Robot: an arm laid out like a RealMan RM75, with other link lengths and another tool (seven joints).
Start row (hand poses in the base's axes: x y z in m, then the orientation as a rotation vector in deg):
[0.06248, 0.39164, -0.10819, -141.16, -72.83, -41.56]
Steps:
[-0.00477, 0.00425, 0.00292, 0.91, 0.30, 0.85]
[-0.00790, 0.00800, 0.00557, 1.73, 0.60, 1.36]
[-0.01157, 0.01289, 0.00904, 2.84, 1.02, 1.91]
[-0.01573, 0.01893, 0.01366, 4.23, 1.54, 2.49]
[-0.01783, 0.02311, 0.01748, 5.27, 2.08, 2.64]
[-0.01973, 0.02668, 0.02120, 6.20, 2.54, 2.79]
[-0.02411, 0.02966, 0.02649, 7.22, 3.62, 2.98]
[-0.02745, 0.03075, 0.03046, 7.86, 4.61, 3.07]
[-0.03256, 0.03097, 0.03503, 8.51, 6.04, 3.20]
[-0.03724, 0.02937, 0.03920, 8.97, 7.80, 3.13]
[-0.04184, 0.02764, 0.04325, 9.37, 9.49, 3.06]
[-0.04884, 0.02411, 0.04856, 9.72, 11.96, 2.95]
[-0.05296, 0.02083, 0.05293, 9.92, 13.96, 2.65]
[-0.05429, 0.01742, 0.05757, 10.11, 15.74, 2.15]
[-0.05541, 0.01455, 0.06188, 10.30, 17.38, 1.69]
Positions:
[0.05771, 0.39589, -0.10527, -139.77, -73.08, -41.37]
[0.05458, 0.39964, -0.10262, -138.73, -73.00, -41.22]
[0.05091, 0.40453, -0.09915, -137.43, -72.72, -41.04]
[0.04675, 0.41057, -0.09453, -135.90, -72.25, -40.84]
[0.04465, 0.41475, -0.09071, -134.99, -71.54, -40.56]
[0.04275, 0.41832, -0.08699, -134.16, -70.92, -40.34]
[0.03837, 0.42130, -0.08170, -133.26, -70.07, -39.36]
[0.03503, 0.42239, -0.07773, -132.73, -69.40, -38.36]
[0.02992, 0.42261, -0.07316, -132.16, -68.61, -36.80]
[0.02524, 0.42101, -0.06899, -131.88, -67.60, -34.81]
[0.02064, 0.41928, -0.06494, -131.62, -66.66, -32.89]
[0.01364, 0.41575, -0.05963, -131.39, -65.42, -30.01]
[0.00952, 0.41247, -0.05526, -131.39, -64.23, -27.70]
[0.00819, 0.40906, -0.05062, -131.53, -62.91, -25.70]
[0.00707, 0.40619, -0.04631, -131.61, -61.68, -23.88]

